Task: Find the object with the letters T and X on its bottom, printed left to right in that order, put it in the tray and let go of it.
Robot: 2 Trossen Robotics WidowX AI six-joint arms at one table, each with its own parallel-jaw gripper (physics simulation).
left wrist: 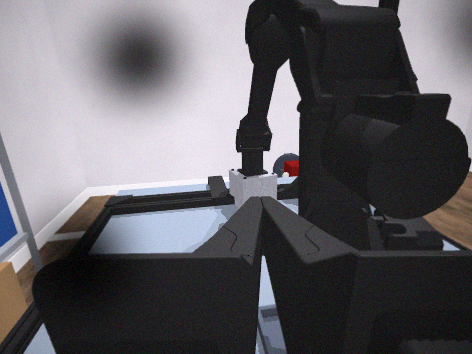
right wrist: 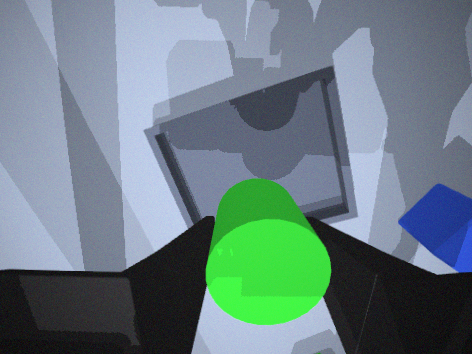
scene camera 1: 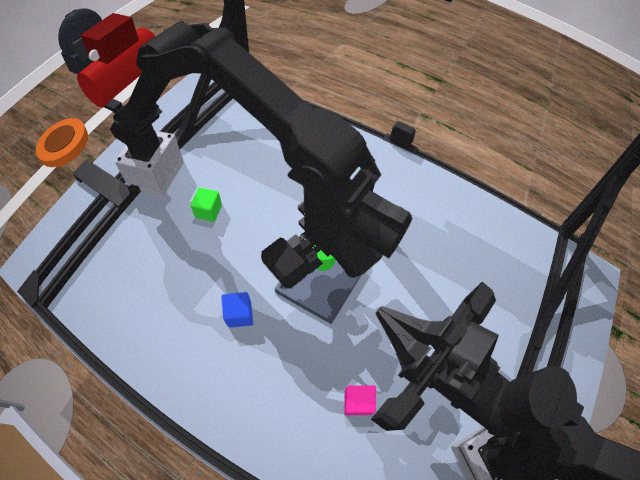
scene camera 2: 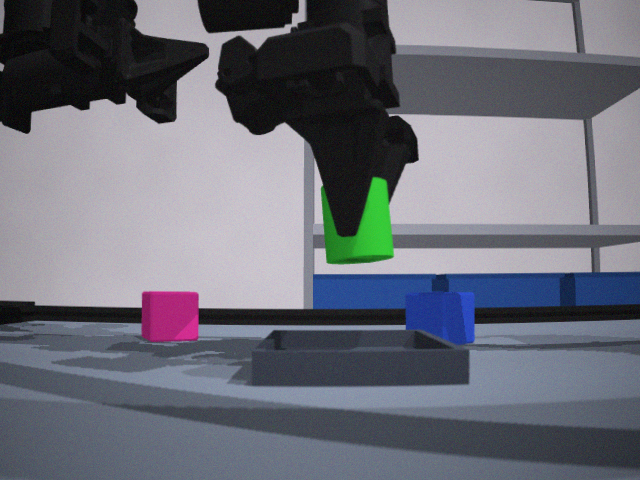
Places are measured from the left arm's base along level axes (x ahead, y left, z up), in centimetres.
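Pixels of known places: left gripper, between the fingertips: point(left wrist: 260, 206) point(scene camera 1: 378, 309) point(scene camera 2: 207, 50); right gripper, between the fingertips: point(right wrist: 258, 225) point(scene camera 1: 323, 256) point(scene camera 2: 357, 241); left arm's base, origin of its link: point(scene camera 1: 501, 455); right arm's base, origin of its link: point(left wrist: 252, 171) point(scene camera 1: 144, 147).
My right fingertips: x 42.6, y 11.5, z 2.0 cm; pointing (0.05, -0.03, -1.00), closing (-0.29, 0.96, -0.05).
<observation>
Ahead of a thing's pixels: the offset from my right fingertips to its top centre.
A green cylinder {dy +0.0, dx +0.0, dz +3.8 cm} point(scene camera 1: 325, 260) point(scene camera 2: 381, 222) point(right wrist: 267, 270) is upright in my right gripper point(scene camera 1: 318, 257) point(scene camera 2: 361, 222) point(right wrist: 258, 225), which is shut on its sides. It is held in the air above the dark grey tray {dy +0.0, dx -0.3, dz -6.2 cm} point(scene camera 1: 326, 304) point(scene camera 2: 360, 367) point(right wrist: 215, 175), with a gap below it in scene camera 2. Its underside shows as a thin sliver there, so no letters can be read. No object shows in the tray; part of its floor is hidden by the arm and cylinder. My left gripper point(scene camera 1: 381, 311) point(scene camera 2: 205, 50) point(left wrist: 260, 206) is shut and empty, raised at the tray's right in scene camera 1.
In scene camera 1, a green cube {dy +14.7, dx +21.5, dz -3.5 cm} point(scene camera 1: 205, 204) stands near the right arm's base, a blue cube {dy +15.9, dx -1.0, dz -3.5 cm} point(scene camera 1: 236, 309) point(scene camera 2: 439, 316) point(right wrist: 440, 220) left of the tray, and a pink cube {dy +3.9, dx -23.1, dz -3.5 cm} point(scene camera 1: 360, 400) point(scene camera 2: 170, 316) near the left gripper. Black frame rails point(scene camera 1: 149, 408) edge the table.
</observation>
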